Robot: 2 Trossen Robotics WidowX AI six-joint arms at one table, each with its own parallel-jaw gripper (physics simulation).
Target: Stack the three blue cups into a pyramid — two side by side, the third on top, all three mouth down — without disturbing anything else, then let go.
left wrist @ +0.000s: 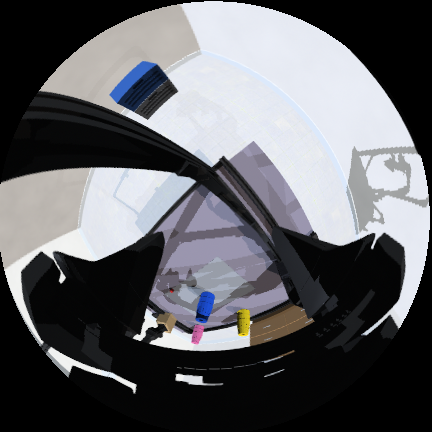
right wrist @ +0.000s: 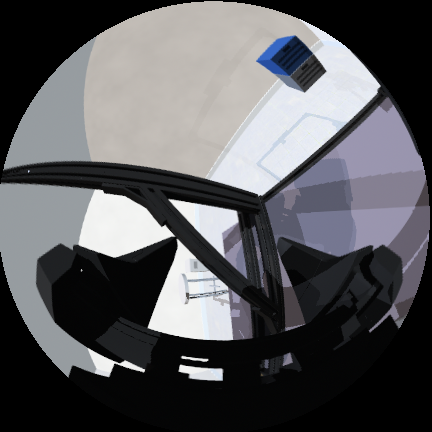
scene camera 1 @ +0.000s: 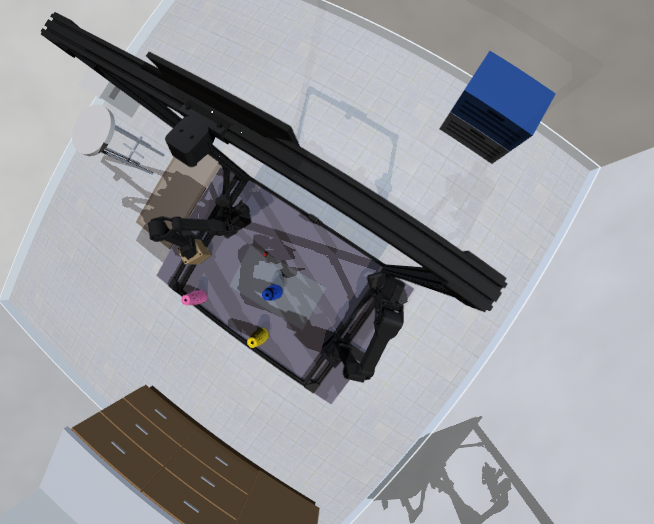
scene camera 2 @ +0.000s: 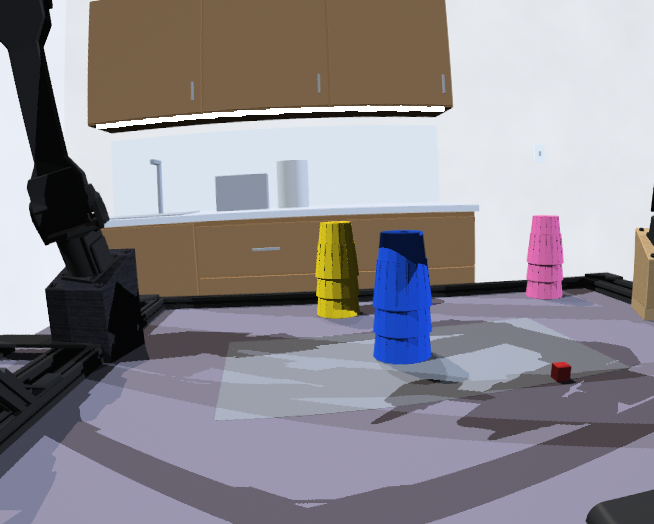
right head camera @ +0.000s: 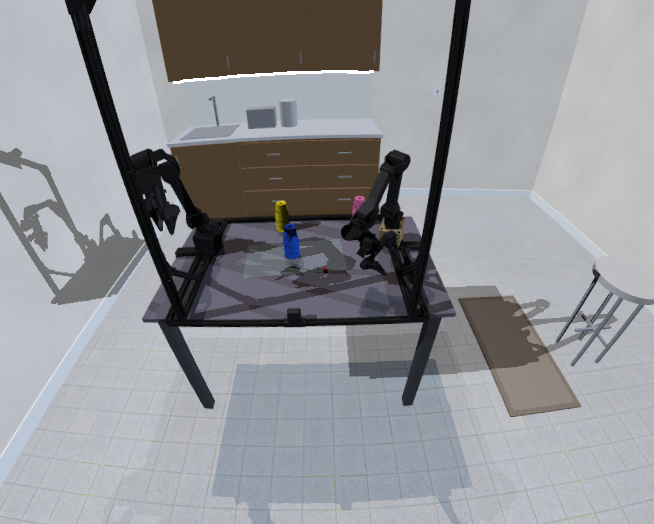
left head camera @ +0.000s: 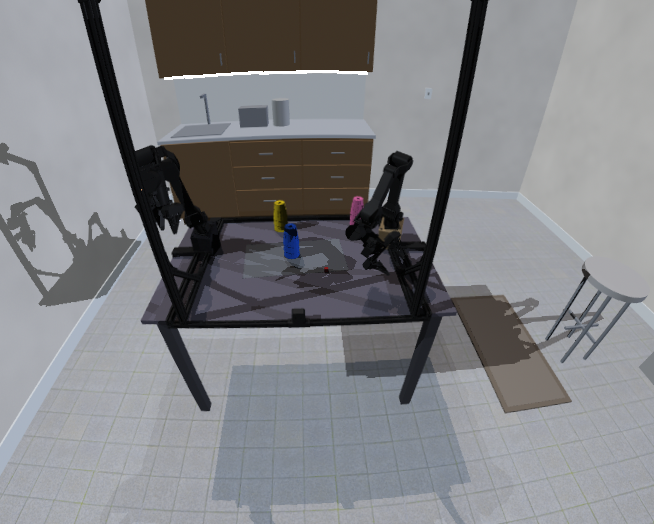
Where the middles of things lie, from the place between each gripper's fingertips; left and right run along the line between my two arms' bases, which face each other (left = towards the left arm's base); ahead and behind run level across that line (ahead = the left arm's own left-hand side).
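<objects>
Now my right hand is 15 cm above the pale mat (scene camera 2: 261,379), 29 cm short of it and 38 cm to the right of it.
My left hand is 33 cm above the pale mat, 29 cm short of it and 41 cm to the left of it.
</objects>
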